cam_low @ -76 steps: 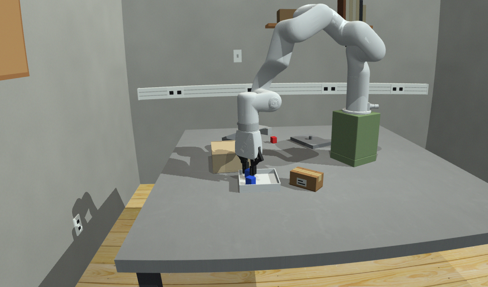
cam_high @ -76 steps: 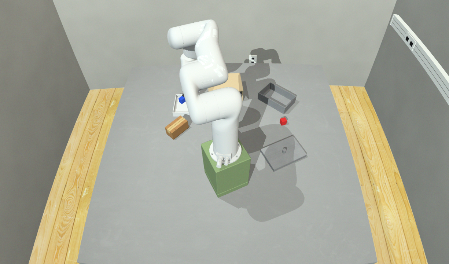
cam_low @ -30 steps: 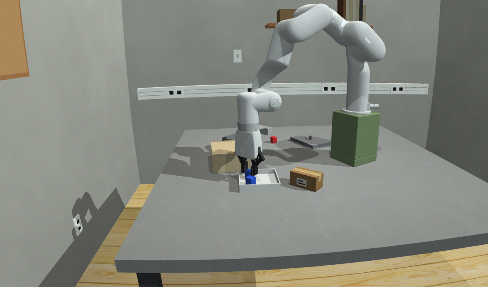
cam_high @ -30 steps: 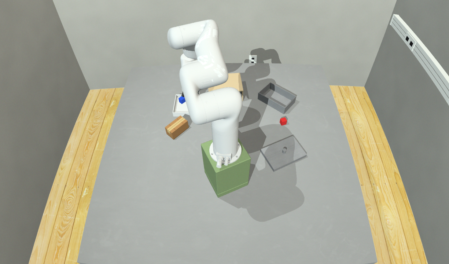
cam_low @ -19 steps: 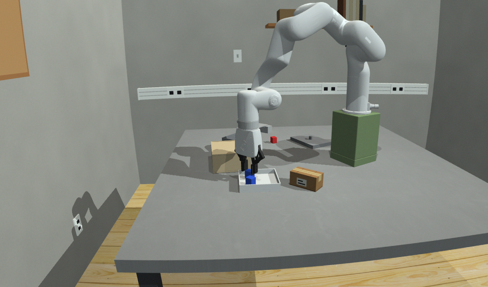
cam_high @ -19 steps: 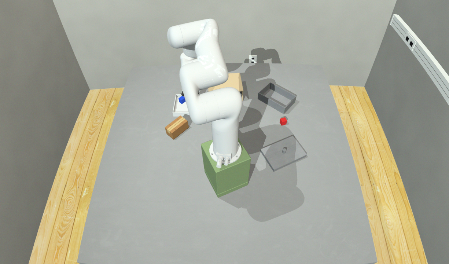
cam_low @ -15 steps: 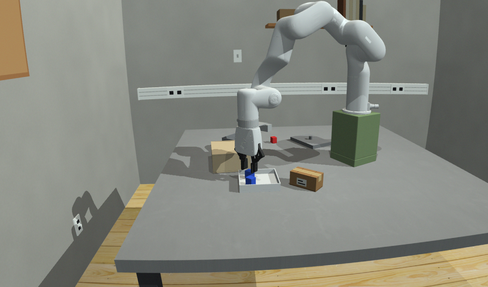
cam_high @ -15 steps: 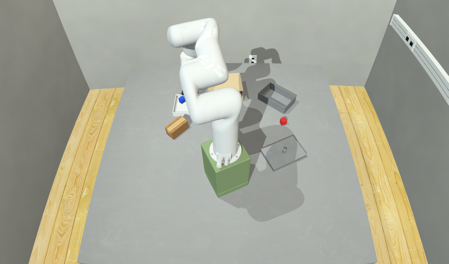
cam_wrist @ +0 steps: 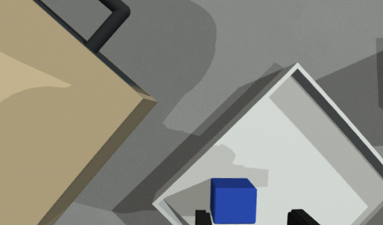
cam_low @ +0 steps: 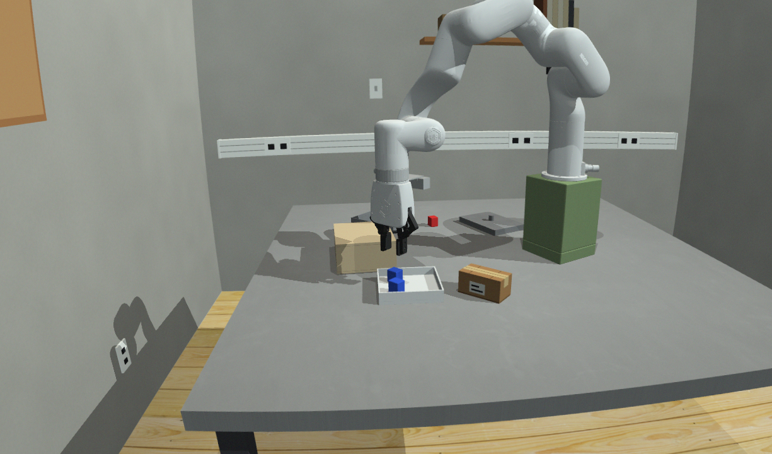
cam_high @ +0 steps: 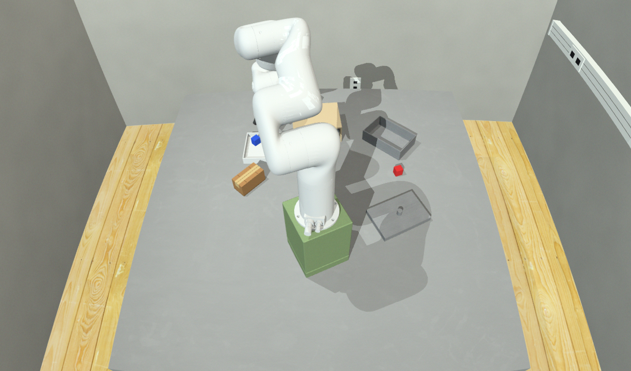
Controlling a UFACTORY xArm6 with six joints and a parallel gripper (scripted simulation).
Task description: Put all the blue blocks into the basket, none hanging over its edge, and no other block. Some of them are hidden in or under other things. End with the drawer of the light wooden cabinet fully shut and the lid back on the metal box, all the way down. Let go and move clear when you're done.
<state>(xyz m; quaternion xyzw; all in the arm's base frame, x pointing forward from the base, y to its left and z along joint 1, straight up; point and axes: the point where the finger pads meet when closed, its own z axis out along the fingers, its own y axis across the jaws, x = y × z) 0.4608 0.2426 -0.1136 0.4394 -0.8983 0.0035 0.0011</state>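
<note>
Now: the grey metal lid 50 cm to the right of my hand, 30 cm behind it and 9 cm below it. Also, from my hand: light wooden cabinet 17 cm to the right, 9 cm ahead, 7 cm below; then brown cardboard box 21 cm behind, 7 cm below, 4 cm to the left; then white basket 9 cm below, 4 cm behind, 3 cm to the left.
</note>
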